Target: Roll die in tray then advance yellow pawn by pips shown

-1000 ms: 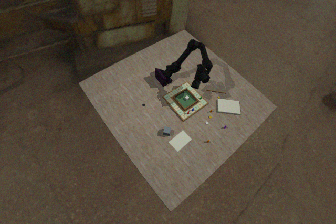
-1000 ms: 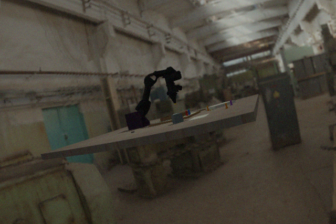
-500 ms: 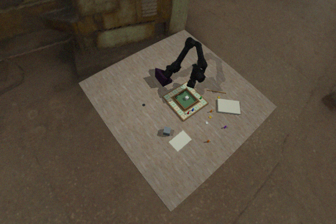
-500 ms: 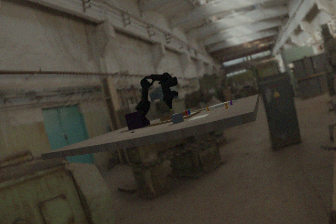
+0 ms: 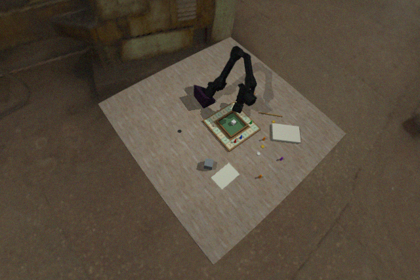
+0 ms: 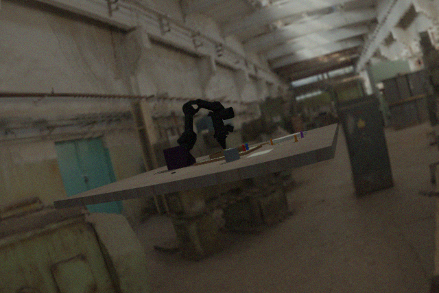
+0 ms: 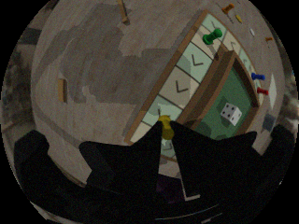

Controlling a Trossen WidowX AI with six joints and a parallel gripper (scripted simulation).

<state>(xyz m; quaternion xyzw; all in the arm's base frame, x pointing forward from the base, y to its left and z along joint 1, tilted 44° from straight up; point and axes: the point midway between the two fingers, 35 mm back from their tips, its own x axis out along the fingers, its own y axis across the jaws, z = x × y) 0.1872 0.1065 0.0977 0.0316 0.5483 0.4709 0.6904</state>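
Right now the grey-white die is 9 cm to the right of my gripper tip, 8 cm ahead of it and 1 cm below it. From my gripper tip the other things lie so: yellow pawn: 1 cm above; then green pawn: 13 cm ahead, 2 cm to the left, 1 cm below; then green felt tray: 10 cm to the right, 8 cm ahead, 3 cm below.
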